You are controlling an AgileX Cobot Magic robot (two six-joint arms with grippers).
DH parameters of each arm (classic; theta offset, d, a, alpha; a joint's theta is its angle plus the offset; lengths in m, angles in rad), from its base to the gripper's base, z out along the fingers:
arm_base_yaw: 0 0.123 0 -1.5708
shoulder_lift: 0.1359 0 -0.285 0
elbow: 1.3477 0 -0.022 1.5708
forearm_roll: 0 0.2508 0 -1.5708
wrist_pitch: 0 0 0.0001 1.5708
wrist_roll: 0 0.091 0 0
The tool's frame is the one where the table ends.
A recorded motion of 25 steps. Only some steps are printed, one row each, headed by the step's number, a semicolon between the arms.
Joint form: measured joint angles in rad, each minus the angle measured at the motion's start. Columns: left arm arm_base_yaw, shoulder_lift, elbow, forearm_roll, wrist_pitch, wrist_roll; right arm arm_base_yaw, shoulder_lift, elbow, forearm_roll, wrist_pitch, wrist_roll.
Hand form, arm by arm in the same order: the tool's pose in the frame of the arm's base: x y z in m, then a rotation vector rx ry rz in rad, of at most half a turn. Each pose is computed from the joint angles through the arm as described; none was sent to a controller.
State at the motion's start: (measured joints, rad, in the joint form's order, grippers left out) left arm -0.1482 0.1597 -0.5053 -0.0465 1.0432 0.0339; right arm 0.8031 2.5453 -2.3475 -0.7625 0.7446 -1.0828
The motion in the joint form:
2: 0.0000 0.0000 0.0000 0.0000 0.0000 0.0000; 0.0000 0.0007 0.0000 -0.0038 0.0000 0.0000
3: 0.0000 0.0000 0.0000 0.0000 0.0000 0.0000; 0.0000 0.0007 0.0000 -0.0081 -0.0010 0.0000
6: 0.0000 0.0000 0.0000 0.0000 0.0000 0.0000; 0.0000 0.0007 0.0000 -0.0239 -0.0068 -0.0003
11: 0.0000 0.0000 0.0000 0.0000 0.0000 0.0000; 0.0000 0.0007 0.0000 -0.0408 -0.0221 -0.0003
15: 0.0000 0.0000 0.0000 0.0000 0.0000 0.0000; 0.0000 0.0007 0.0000 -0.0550 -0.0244 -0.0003
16: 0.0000 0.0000 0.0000 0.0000 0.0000 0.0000; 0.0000 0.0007 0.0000 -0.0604 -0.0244 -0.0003
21: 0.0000 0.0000 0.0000 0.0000 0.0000 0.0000; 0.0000 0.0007 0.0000 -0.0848 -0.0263 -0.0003
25: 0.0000 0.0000 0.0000 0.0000 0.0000 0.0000; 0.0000 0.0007 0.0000 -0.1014 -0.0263 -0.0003
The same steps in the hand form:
2: 0.0195 -0.0066 0.2790 0.1958 2.1740 -0.1220; 0.4257 0.3794 0.1918 -2.1570 1.0046 -1.0094
3: 0.0195 -0.0066 0.2790 0.1958 2.1740 -0.1220; 0.4259 0.3793 0.1920 -2.1568 1.0009 -1.0141
6: 0.0195 -0.0066 0.2790 0.1958 2.1740 -0.1220; 0.4265 0.3794 0.1930 -2.1550 0.9850 -1.0304
11: 0.0195 -0.0066 0.2790 0.1958 2.1740 -0.1220; 0.4272 0.3802 0.1943 -2.1476 0.9605 -1.0449
15: 0.0195 -0.0066 0.2790 0.1958 2.1740 -0.1220; 0.4277 0.3800 0.1950 -2.1474 0.9487 -1.0601
16: 0.0195 -0.0066 0.2790 0.1958 2.1740 -0.1220; 0.4279 0.3799 0.1952 -2.1478 0.9450 -1.0661
21: 0.0195 -0.0066 0.2790 0.1958 2.1740 -0.1220; 0.4287 0.3794 0.1964 -2.1483 0.9264 -1.0929
25: 0.0195 -0.0066 0.2790 0.1958 2.1740 -0.1220; 0.4292 0.3790 0.1971 -2.1492 0.9147 -1.1114

